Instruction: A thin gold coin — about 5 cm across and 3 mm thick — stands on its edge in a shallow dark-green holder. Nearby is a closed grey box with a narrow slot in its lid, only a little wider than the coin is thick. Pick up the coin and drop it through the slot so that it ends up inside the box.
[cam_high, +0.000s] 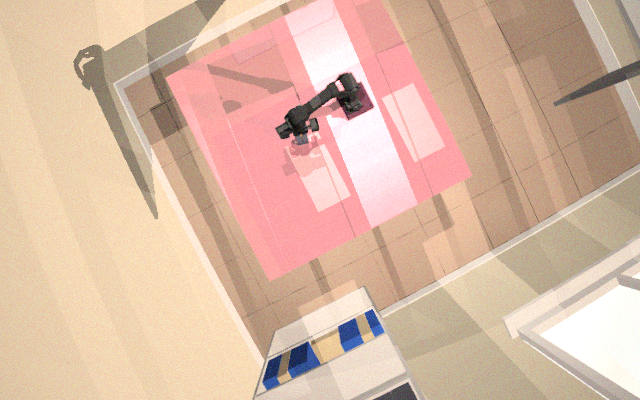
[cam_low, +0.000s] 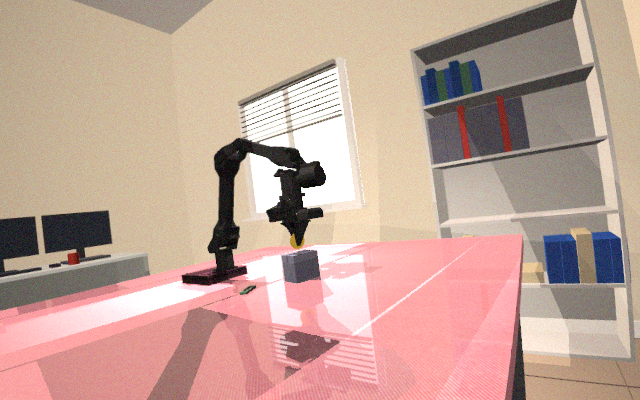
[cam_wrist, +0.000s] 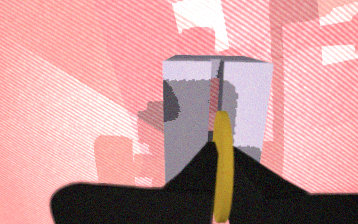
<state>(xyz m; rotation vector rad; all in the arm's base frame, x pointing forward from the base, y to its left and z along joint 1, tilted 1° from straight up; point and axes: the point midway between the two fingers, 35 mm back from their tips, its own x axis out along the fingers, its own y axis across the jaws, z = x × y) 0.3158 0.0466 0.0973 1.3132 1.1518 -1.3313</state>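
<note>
The gold coin lies 1 cm above my gripper tip.
</note>
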